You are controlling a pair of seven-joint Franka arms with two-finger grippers.
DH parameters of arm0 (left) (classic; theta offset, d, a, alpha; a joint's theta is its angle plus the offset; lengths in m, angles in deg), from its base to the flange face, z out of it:
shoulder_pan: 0 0.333 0 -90
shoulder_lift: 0 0 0 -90
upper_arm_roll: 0 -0.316 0.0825 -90
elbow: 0 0 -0.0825 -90
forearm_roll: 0 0.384 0 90
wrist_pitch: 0 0 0.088 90
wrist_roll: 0 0.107 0 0
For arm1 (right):
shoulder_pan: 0 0.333 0 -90
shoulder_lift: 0 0 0 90
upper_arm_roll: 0 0.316 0.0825 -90
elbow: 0 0 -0.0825 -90
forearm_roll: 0 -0.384 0 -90
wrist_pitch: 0 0 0.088 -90
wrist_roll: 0 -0.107 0 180
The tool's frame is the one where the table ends.
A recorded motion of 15 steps. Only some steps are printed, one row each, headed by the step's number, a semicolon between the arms.
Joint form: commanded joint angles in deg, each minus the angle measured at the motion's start. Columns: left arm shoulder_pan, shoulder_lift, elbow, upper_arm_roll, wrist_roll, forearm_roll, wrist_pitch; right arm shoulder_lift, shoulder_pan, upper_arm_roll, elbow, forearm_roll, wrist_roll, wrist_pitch.
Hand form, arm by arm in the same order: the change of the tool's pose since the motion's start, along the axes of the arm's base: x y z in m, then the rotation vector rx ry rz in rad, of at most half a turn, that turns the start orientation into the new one. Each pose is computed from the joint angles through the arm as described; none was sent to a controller.
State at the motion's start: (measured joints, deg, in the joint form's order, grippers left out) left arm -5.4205 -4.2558 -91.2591 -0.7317 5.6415 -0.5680 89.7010; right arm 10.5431 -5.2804 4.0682 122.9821 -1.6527 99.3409 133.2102
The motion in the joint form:
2: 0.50 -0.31 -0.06 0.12 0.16 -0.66 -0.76; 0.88 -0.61 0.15 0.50 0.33 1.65 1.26
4: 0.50 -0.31 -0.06 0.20 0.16 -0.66 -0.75; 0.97 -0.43 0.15 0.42 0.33 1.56 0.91
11: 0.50 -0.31 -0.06 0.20 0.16 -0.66 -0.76; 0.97 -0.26 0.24 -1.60 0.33 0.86 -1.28
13: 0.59 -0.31 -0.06 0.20 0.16 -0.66 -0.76; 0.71 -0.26 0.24 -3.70 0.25 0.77 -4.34
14: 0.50 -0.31 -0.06 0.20 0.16 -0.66 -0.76; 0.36 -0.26 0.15 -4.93 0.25 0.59 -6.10
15: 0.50 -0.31 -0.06 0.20 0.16 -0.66 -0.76; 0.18 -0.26 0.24 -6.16 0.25 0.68 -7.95
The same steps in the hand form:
2: -0.0029 0.0025 0.0012 -0.0105 0.0097 0.0030; -0.0008 -0.0046 -0.0103 -0.0027 0.0011 0.0241
4: -0.0030 0.0017 0.0012 -0.0104 0.0095 0.0016; -0.0010 -0.0028 -0.0112 -0.0023 0.0074 0.0259
11: -0.0030 0.0017 0.0012 -0.0104 0.0097 0.0016; 0.0060 -0.0005 0.0004 -0.0014 0.0107 0.0189
13: -0.0029 0.0025 0.0012 -0.0104 0.0097 0.0032; 0.0113 -0.0006 0.0141 0.0005 0.0229 0.0176
14: -0.0030 0.0017 0.0012 -0.0104 0.0097 0.0016; 0.0142 -0.0015 0.0242 0.0003 0.0262 0.0136
15: -0.0030 0.0017 0.0012 -0.0104 0.0097 0.0016; 0.0167 -0.0007 0.0327 0.0011 0.0338 0.0175

